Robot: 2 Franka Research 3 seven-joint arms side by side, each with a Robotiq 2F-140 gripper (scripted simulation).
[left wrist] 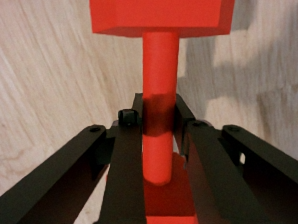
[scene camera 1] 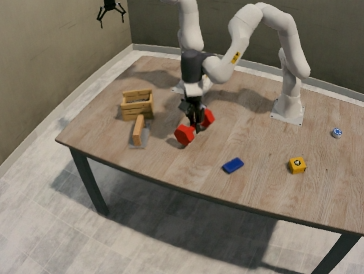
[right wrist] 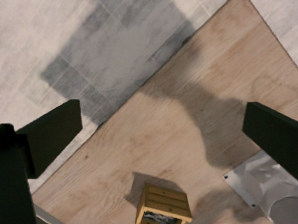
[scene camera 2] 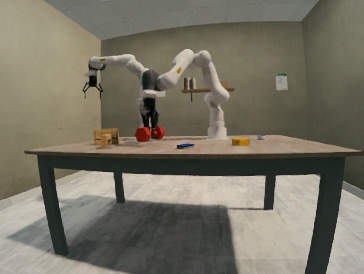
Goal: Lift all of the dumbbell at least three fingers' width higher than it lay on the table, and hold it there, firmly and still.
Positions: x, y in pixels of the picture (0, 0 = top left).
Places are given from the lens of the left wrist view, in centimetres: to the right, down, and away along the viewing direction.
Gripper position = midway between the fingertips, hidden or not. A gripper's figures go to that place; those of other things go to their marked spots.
my left gripper (left wrist: 156, 106): 1, 0, 17
red dumbbell (left wrist: 166, 185): 2, 6, 15
